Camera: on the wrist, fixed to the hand. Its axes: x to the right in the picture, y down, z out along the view.
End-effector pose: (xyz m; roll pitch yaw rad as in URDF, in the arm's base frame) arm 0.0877 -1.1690 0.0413 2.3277 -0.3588 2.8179
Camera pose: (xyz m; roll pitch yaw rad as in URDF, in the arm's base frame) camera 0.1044 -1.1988 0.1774 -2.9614 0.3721 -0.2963
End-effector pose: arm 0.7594 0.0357 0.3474 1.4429 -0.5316 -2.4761
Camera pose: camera 0.8445 -0.0501 0.4188 -2.0710 0.5201 0.6961
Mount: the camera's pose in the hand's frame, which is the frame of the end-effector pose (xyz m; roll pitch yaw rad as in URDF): 0.0241 0.0834 -0.1103 -0.6434 -0.0278 3.1338
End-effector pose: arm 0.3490 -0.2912 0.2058 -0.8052 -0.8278 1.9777
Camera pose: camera 0.3227 -0.1753 0.1312 0.1346 0.8138 -1.2009
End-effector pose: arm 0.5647 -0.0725 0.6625 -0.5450 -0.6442 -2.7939
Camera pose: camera 0.4737 -0.1205 0.5670 -0.1139 0.6243 0.3217
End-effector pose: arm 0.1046 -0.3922 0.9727 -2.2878 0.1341 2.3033
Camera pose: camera 0.1903 -0.2812 0.9790 1.6462 -0.1099 -0.8542
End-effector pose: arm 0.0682 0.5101 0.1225 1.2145 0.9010 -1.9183
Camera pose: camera 0.1771 0.4217 0.1282 -1.8883 -0.9176 1.2617
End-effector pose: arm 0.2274 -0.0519 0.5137 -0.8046 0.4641 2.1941
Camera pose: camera 0.2681 -0.0714 0.3808 0.1741 -0.4776 -0.9761
